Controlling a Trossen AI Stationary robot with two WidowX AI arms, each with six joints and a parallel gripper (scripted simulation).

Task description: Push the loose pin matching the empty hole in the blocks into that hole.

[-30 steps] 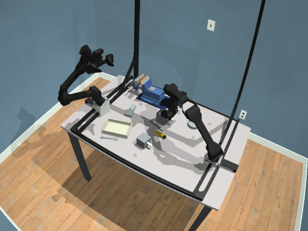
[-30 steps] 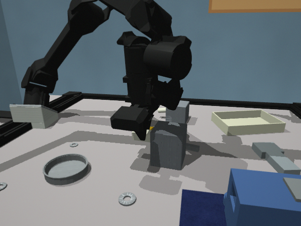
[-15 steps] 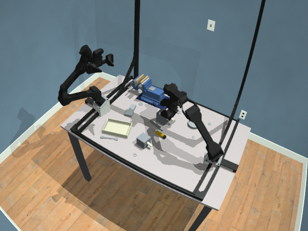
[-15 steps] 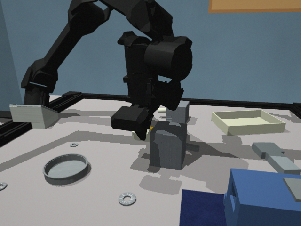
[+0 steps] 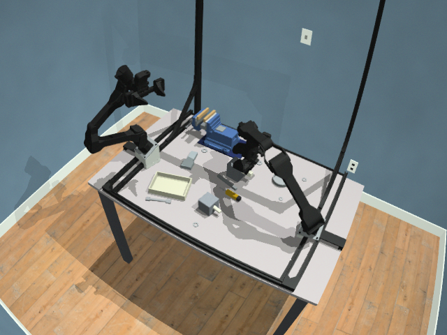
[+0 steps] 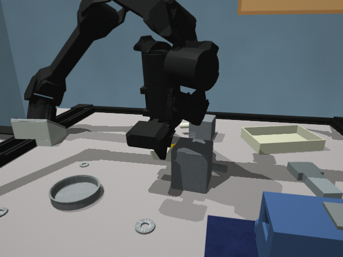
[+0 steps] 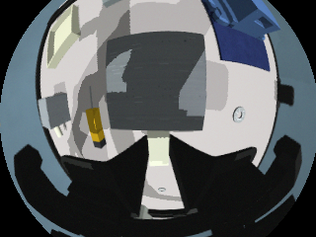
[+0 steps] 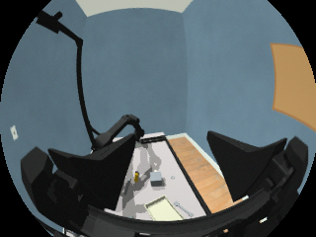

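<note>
The cream square pin lies 3 cm below my left hand and 1 cm to the right of it. From my left hand the other things lie so: grey bar (8 cm below, 7 cm to the right, 6 cm ahead); then round dish (15 cm to the left, 9 cm behind, 7 cm below); then yellow screwdriver (12 cm ahead, 7 cm below, 2 cm to the right).
</note>
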